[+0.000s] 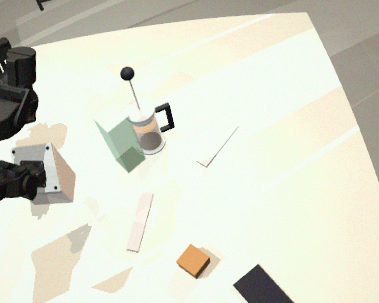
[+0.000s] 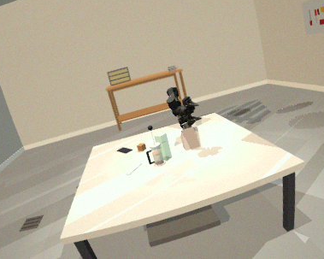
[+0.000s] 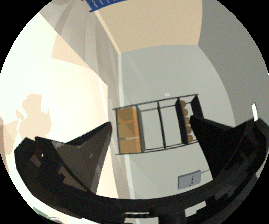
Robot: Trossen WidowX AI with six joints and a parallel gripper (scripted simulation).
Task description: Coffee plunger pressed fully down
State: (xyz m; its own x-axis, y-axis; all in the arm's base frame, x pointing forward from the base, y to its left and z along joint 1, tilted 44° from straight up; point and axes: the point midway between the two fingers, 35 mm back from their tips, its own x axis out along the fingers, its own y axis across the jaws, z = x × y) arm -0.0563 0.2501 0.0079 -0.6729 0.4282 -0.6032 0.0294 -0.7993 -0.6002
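Right now my gripper tip is 340 mm short of the glass coffee press, 40 mm to the left of it and 160 mm above it. Round my gripper tip: translucent green box 280 mm ahead, 100 mm to the right, 200 mm below; then dark flat plate 600 mm ahead, 460 mm to the right, 290 mm below.
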